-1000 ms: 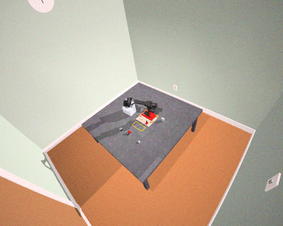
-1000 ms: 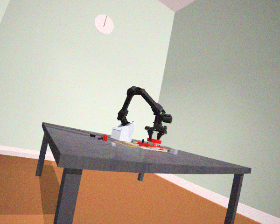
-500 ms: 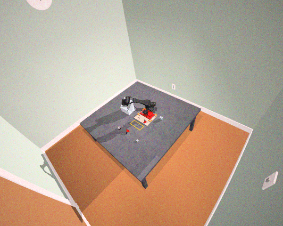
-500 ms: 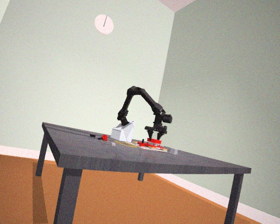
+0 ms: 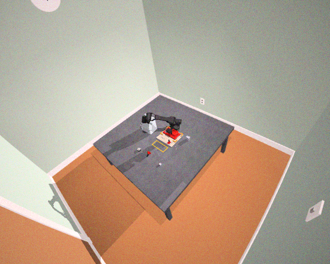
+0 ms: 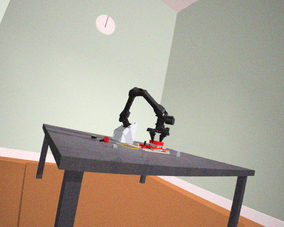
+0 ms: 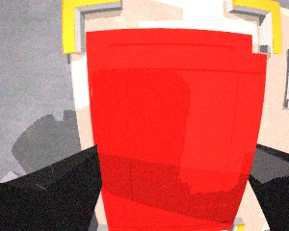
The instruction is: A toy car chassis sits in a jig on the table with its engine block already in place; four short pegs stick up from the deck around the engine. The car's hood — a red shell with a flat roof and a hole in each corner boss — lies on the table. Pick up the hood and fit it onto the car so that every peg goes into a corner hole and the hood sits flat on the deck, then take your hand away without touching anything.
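Right now the red hood is right at my gripper tip. Also, from my gripper tip: grey engine block (30 mm below); then tan jig plate (30 mm behind, 30 mm to the right, 50 mm below).
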